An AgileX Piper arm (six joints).
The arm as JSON. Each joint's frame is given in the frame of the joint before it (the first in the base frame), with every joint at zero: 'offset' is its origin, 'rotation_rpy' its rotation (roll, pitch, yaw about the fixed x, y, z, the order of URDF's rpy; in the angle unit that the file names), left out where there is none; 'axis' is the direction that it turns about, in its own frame. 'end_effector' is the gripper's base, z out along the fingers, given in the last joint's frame.
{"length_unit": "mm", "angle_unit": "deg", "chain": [
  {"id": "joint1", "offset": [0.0, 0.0, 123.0], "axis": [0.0, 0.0, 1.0]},
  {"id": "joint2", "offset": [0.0, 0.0, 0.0], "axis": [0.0, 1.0, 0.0]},
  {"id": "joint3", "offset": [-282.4, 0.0, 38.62], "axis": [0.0, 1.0, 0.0]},
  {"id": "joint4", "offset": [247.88, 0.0, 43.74], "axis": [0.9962, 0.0, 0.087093]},
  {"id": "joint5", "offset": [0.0, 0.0, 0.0], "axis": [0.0, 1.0, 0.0]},
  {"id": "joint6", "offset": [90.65, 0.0, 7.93], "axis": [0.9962, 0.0, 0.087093]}
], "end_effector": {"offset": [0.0, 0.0, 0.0], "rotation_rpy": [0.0, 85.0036, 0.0]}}
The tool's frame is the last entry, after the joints.
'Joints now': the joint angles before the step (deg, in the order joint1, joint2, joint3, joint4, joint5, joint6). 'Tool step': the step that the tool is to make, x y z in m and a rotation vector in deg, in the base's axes. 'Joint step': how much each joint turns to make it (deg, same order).
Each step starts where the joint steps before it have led.
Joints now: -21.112 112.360 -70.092 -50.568 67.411 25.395
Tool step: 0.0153 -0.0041 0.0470 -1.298 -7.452 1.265
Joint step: 0.003 -3.377 -7.015 2.000 0.518 -3.742
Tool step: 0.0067 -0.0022 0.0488 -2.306 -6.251 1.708
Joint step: -0.008 -3.297 -6.423 0.786 0.826 -3.619
